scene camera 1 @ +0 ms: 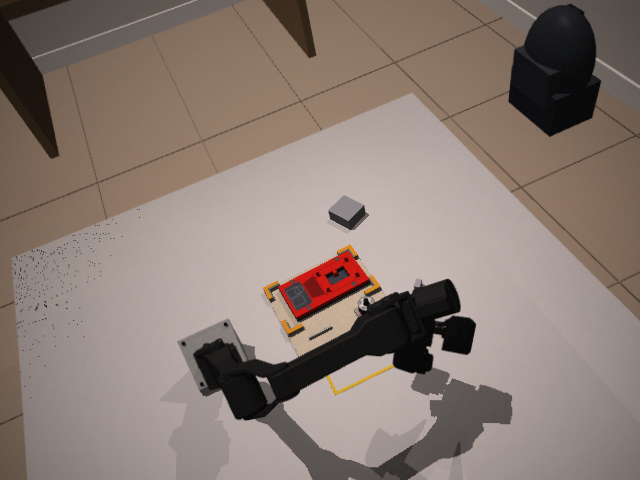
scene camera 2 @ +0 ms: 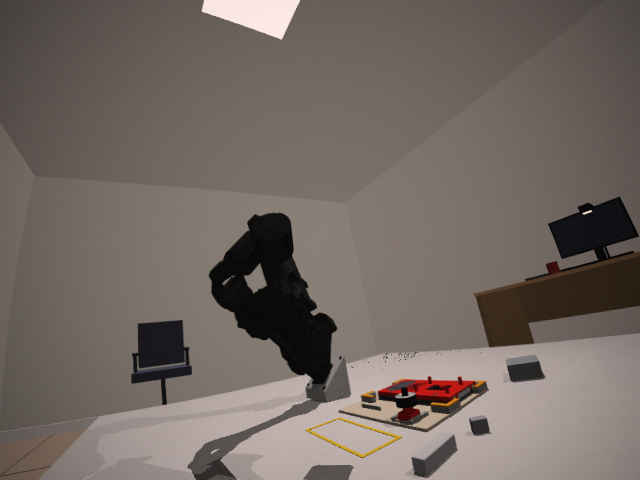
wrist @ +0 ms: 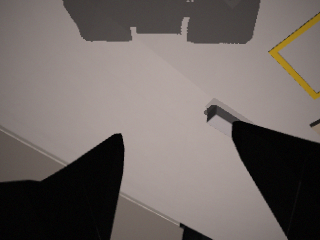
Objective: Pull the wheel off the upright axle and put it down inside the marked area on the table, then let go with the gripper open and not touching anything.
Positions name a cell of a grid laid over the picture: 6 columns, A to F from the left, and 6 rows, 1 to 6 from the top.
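Labels:
My gripper in scene camera 1 (E5). A grey box in scene camera 1 (D3). My gripper in scene camera 2 (C5). Grey box in scene camera 2 (E5). My gripper in the wrist view (D4). Grey box out of frame in the wrist view.

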